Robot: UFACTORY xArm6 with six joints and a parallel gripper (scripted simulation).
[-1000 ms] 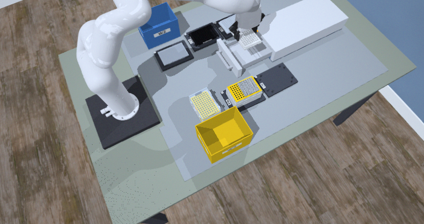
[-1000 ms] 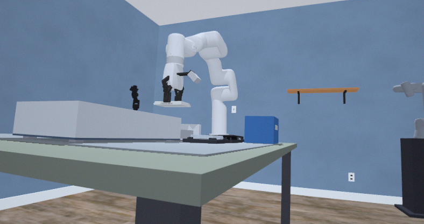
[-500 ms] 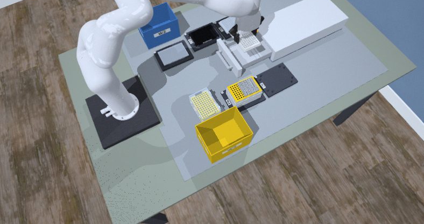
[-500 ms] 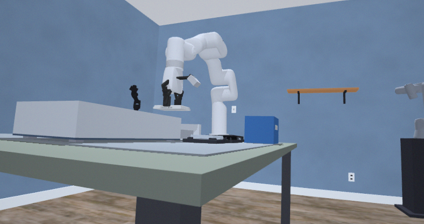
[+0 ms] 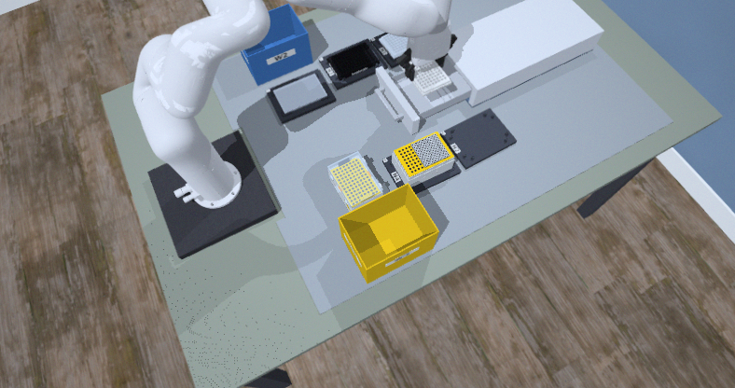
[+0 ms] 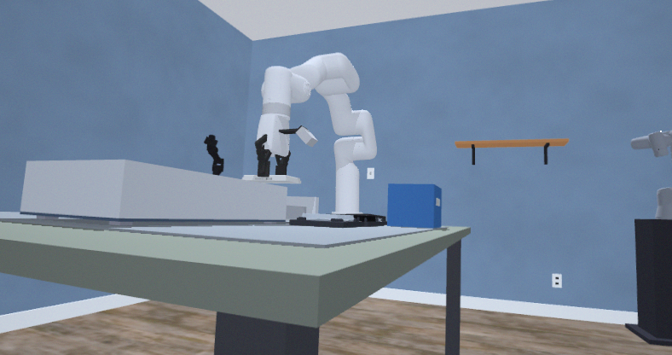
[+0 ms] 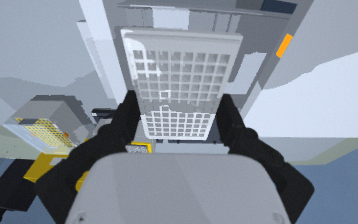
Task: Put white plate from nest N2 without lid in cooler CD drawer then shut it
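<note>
The drawer lies 4 cm ahead of my hand and 10 cm below it. The rest, counted from my hand: white plate: 1 cm below; cooler CD: 17 cm ahead, 1 cm to the right, 9 cm below; yellow tip rack: 13 cm behind, 19 cm to the right, 7 cm below.
</note>
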